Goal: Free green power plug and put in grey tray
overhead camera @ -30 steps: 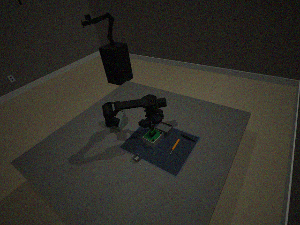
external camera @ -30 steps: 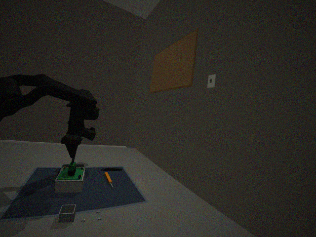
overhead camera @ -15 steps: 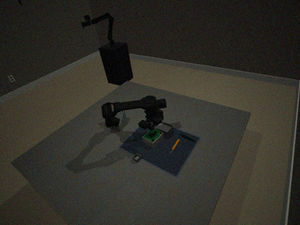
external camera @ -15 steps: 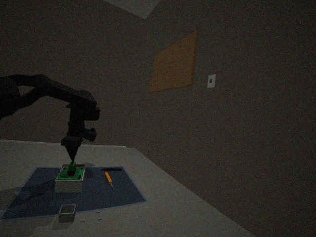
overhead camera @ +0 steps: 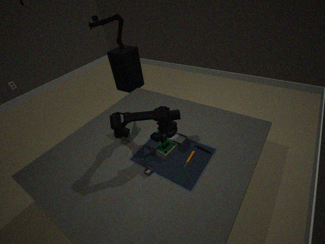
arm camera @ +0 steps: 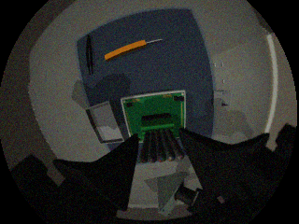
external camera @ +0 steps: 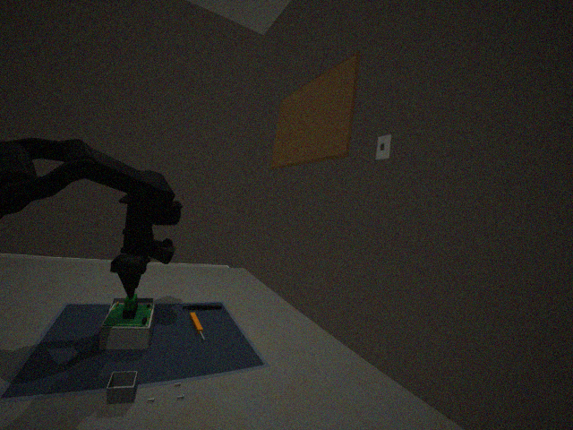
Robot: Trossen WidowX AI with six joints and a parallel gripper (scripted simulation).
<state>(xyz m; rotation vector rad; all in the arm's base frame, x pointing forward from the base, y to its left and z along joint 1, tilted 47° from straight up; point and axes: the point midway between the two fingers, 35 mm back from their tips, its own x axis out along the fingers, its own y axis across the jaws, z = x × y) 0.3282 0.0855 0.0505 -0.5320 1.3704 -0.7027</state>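
My gripper tip is 20 mm above the green power plug. From my gripper tip the other things lie so: blue mat (50 mm ahead, 110 mm below).
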